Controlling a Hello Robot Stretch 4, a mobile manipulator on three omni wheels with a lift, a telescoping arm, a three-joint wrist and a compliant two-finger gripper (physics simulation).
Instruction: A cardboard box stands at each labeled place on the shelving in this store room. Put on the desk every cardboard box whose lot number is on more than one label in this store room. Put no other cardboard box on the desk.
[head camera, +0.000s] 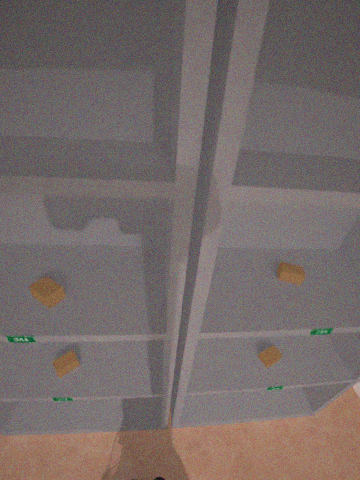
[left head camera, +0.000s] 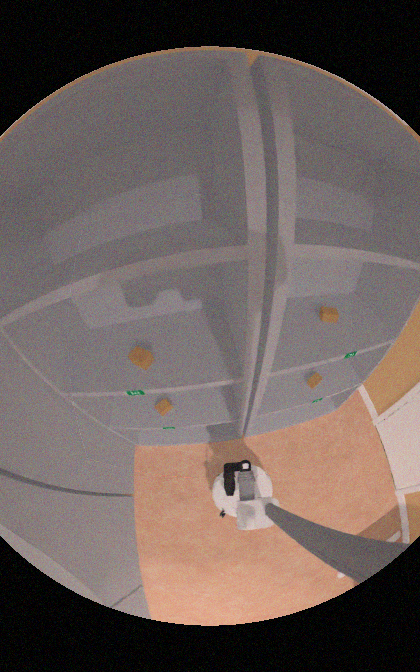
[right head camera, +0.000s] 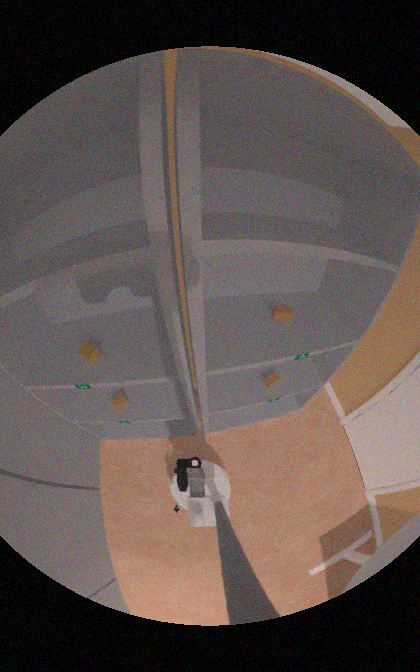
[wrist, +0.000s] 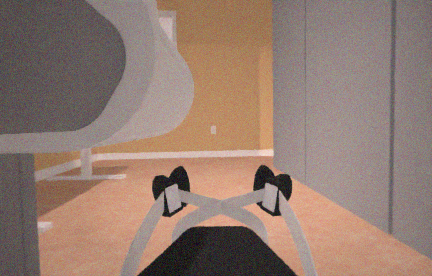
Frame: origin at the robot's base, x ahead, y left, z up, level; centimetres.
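Seen in the pictures: gripper, fingertip midpoint: (wrist: 221, 181).
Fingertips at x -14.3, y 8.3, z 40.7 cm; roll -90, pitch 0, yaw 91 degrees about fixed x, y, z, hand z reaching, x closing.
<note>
Offsets run from my fingertips to a thing's top centre. "spot": to the spot under its first point.
Four cardboard boxes stand on the grey shelving (head camera: 195, 280) (left head camera: 255, 310). In the left bay are an upper box {dx +68.7, dy +33.9, dz +60.6 cm} (head camera: 47, 292) (left head camera: 141, 358) (right head camera: 90, 353) and a lower box {dx +66.5, dy +38.0, dz +14.8 cm} (head camera: 66, 364) (left head camera: 163, 407) (right head camera: 120, 401). In the right bay are an upper box {dx +87.6, dy -56.7, dz +60.6 cm} (head camera: 291, 273) (left head camera: 329, 315) (right head camera: 282, 313) and a lower box {dx +76.3, dy -59.3, dz +14.8 cm} (head camera: 270, 356) (left head camera: 314, 380) (right head camera: 271, 380). Green labels {spot: dx +54.1, dy +34.6, dz +54.0 cm} (head camera: 21, 339) {spot: dx +54.1, dy +34.3, dz +8.3 cm} (head camera: 63, 399) {spot: dx +63.5, dy -58.4, dz +54.2 cm} (head camera: 321, 331) {spot: dx +63.4, dy -58.2, dz +8.4 cm} (head camera: 274, 388) are on the shelf edges near them; their text is too blurred to read. My gripper (wrist: 221, 181) is open and empty, away from the boxes.
A tall grey panelled surface (left head camera: 60, 450) (wrist: 350, 100) runs along one side. A white door (right head camera: 395, 445) is at the right. A desk foot (right head camera: 325, 565) (wrist: 102, 177) stands on the floor (right head camera: 280, 525). The desk top is not clearly visible.
</note>
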